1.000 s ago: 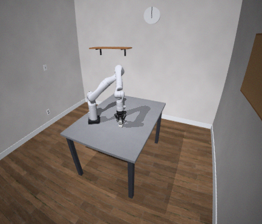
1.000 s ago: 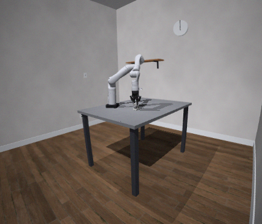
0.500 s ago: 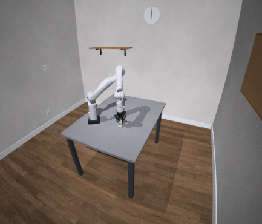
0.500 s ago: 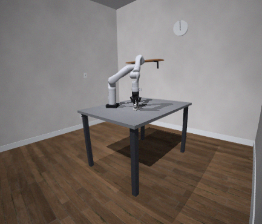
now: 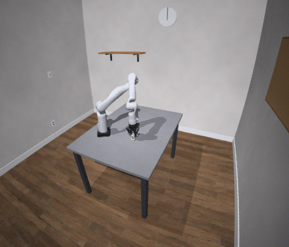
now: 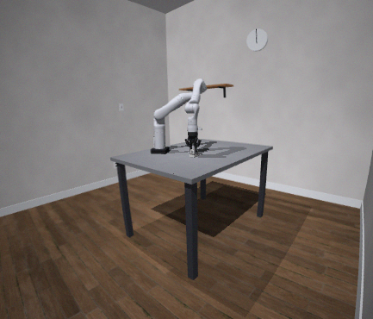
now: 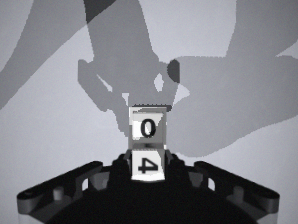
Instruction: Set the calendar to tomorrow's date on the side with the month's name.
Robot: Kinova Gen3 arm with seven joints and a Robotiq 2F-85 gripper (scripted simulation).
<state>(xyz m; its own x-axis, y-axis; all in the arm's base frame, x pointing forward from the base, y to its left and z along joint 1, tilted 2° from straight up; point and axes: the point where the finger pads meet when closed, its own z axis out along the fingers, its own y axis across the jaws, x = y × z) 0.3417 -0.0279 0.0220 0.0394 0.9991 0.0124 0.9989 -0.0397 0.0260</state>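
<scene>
My gripper is now 10 mm above the white digit cube. Also, from my hand: calendar tray (40 mm below, 20 mm to the left).
</scene>
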